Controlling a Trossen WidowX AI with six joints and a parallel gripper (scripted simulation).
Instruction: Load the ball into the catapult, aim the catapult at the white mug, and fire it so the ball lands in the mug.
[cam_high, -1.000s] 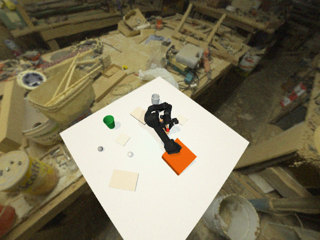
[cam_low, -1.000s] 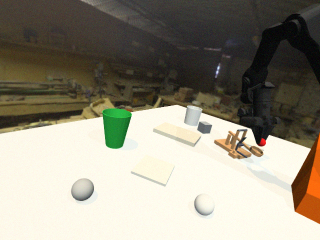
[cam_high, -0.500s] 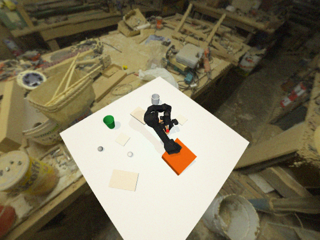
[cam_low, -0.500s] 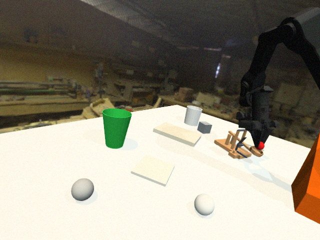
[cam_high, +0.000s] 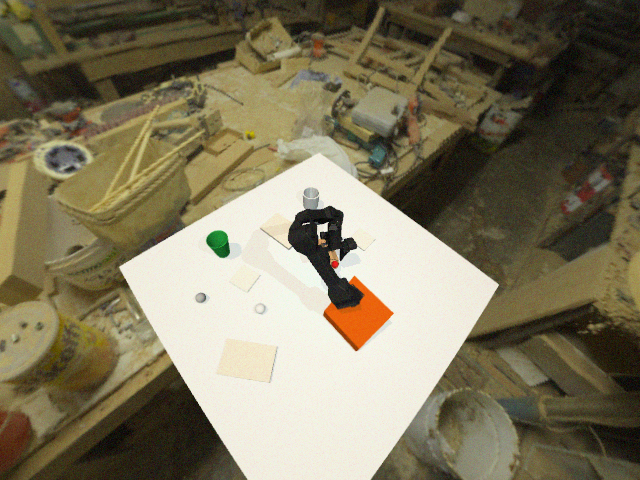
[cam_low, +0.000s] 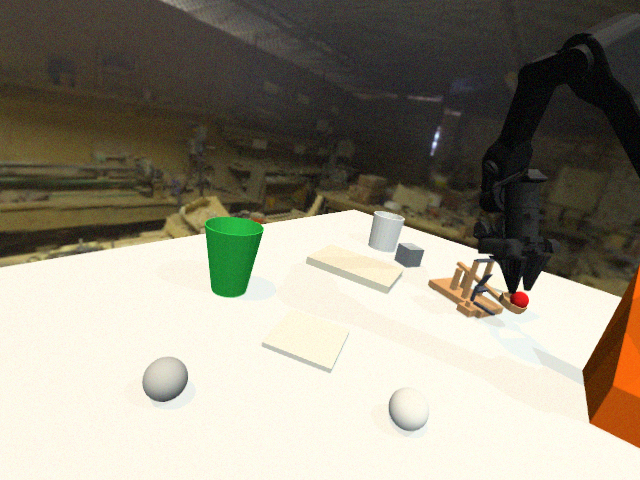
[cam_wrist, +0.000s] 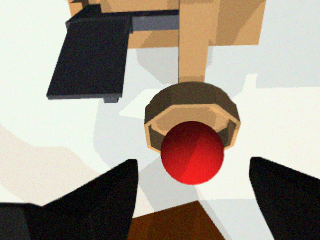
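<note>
My gripper tip is 1 cm above the red ball. Round my gripper tip: grey cube 26 cm ahead, 14 cm to the right, 5 cm below; white ball 37 cm to the left, 7 cm ahead, 6 cm below; white mug 37 cm ahead, 19 cm to the right, 5 cm below.
</note>
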